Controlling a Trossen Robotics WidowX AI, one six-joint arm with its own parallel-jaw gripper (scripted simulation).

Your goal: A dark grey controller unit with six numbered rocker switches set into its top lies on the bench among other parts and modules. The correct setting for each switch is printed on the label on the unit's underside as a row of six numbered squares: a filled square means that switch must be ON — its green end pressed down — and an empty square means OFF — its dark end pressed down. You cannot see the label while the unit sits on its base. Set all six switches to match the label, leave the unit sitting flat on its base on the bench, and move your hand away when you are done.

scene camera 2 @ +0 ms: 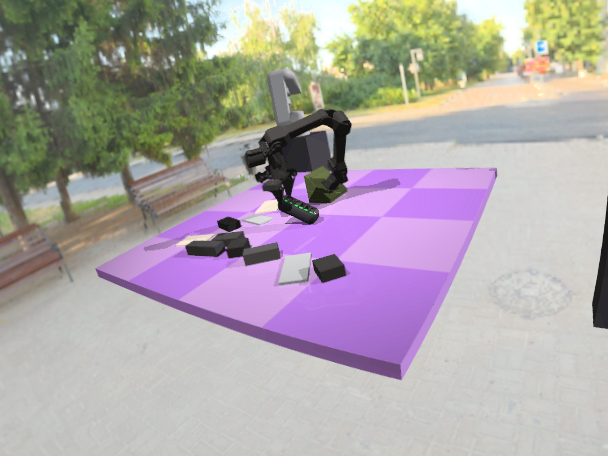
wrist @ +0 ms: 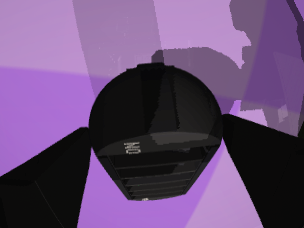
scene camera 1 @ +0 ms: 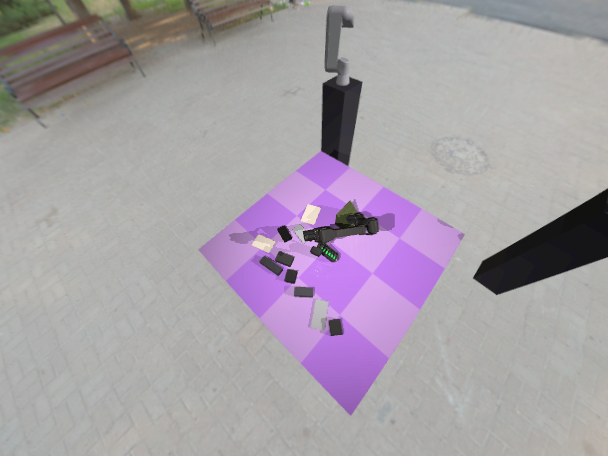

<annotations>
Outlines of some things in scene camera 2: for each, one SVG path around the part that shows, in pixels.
The gripper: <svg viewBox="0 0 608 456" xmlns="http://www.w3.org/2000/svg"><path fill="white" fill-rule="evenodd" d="M284 159L269 163L269 166L265 167L265 172L259 172L255 175L258 183L267 180L262 184L262 190L271 192L279 205L283 205L284 190L286 195L291 196L296 179L295 176L298 175L295 169L286 170L285 165L287 162Z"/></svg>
A grey plate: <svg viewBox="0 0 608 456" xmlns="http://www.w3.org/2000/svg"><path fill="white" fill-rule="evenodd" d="M311 252L285 256L278 284L308 282Z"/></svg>
</annotations>
